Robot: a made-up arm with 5 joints.
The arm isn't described. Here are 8 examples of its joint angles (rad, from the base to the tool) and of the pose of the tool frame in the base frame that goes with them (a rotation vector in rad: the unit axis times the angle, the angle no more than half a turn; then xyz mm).
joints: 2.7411 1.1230 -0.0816 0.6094 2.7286
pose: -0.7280 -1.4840 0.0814 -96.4 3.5 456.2
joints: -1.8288 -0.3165 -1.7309 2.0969 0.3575
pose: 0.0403 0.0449 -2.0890 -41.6 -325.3 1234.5
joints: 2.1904 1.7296 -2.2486 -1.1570 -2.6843
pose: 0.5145 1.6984 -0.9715 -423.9 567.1 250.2
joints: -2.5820 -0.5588 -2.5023 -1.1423 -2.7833
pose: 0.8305 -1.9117 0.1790 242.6 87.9 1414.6
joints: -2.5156 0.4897 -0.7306 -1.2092 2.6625
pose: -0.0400 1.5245 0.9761 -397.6 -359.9 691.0
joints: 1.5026 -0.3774 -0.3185 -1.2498 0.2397
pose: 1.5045 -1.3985 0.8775 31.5 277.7 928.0
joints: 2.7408 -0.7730 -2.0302 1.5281 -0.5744
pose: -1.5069 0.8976 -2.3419 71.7 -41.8 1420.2
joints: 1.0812 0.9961 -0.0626 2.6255 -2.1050
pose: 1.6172 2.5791 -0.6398 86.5 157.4 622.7
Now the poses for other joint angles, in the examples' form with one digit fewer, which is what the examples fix.
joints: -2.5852 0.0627 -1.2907 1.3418 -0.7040
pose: 0.127 -0.014 -1.782 -446 -318 932
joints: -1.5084 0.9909 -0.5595 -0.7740 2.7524
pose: -0.227 0.346 2.095 89 -439 394
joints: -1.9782 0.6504 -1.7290 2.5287 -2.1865
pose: 1.230 -0.773 0.248 -209 -621 734
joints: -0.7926 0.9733 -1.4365 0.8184 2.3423
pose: -0.358 0.406 -2.992 529 -470 421
